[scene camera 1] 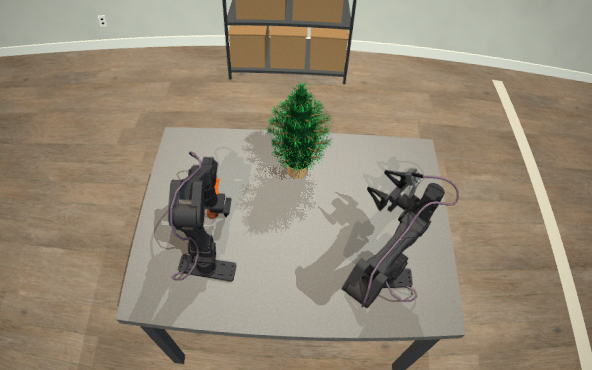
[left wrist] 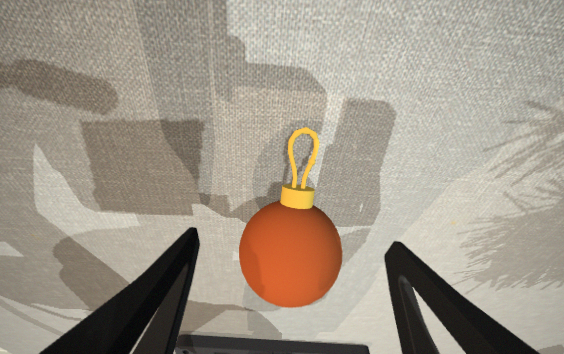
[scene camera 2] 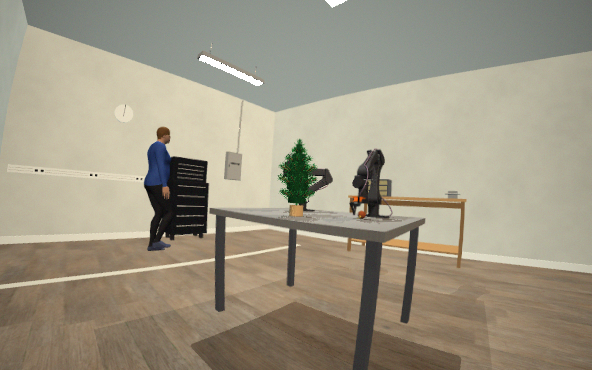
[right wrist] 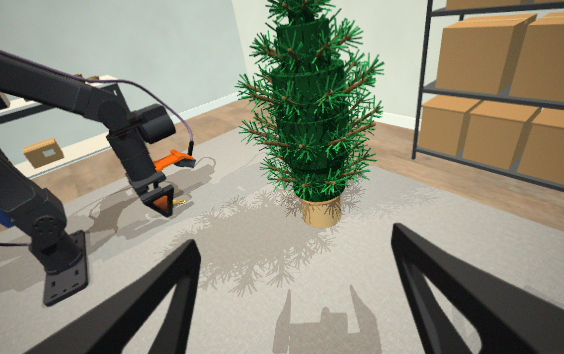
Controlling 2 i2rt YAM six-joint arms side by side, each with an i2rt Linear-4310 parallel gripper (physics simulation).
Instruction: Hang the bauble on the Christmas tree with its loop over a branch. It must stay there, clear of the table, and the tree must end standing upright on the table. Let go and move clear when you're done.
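Places are measured from the left arm's base along level axes (x ahead, y left, z up), in centimetres.
Pixels of known places: left gripper, fingertip midpoint: (scene camera 1: 213, 215) (left wrist: 295, 241) (scene camera 2: 361, 216) (right wrist: 162, 207); right gripper, fingertip midpoint: (scene camera 1: 376, 179) (right wrist: 292, 240); left arm's base at its link origin: (scene camera 1: 207, 268) (left wrist: 273, 351) (scene camera 2: 374, 216) (right wrist: 68, 264).
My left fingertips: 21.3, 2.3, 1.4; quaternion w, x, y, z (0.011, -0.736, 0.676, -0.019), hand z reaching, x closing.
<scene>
For each thing: its top centre in the pictures, then the offset to it from my left fingertips, as dx, dy, dz.
- orange bauble at its top centre: (left wrist: 293, 299) (right wrist: 160, 195) (scene camera 1: 212, 208) (scene camera 2: 361, 210) +0.7, +0.4, +3.1
- green tree at its top centre: (scene camera 1: 301, 83) (scene camera 2: 299, 138) +26.6, -27.6, +43.7
The orange bauble (scene camera 1: 212, 214) (scene camera 2: 361, 214) (left wrist: 291, 255) lies on the table, its yellow loop (left wrist: 305, 130) (right wrist: 180, 202) pointing away from the left arm's base in the left wrist view. My left gripper (left wrist: 295, 241) is open and points down over the bauble, which shows between its fingers without visible contact. In the right wrist view a left finger partly hides the bauble. The green tree (scene camera 1: 300, 130) (scene camera 2: 298, 175) (right wrist: 310, 110) stands upright in its tan pot (scene camera 1: 297, 173) (scene camera 2: 296, 211) (right wrist: 321, 213). My right gripper (scene camera 1: 377, 180) (right wrist: 292, 240) is open and empty, above the table at the right of scene camera 1.
The grey table (scene camera 1: 280, 300) (scene camera 2: 300, 224) carries both arms, with the tree near its far edge in scene camera 1. A shelf rack (scene camera 1: 290, 23) (right wrist: 423, 75) with boxes stands beyond the table. A person (scene camera 2: 159, 167) stands by a black tool cabinet (scene camera 2: 189, 197) in scene camera 2.
</scene>
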